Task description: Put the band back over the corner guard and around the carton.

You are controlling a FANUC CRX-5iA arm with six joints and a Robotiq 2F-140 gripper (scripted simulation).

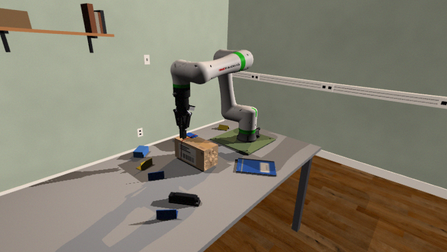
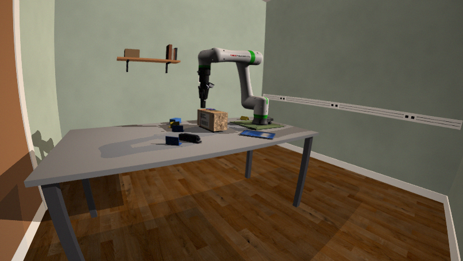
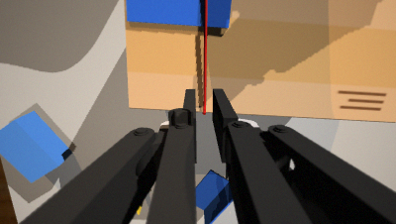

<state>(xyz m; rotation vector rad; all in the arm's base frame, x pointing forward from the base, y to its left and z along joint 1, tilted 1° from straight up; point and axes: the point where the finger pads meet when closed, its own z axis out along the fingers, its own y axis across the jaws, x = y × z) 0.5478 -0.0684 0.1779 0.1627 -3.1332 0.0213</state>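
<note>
The brown carton is 50 mm behind my hand, 60 mm to the left of it and 110 mm below it.
</note>
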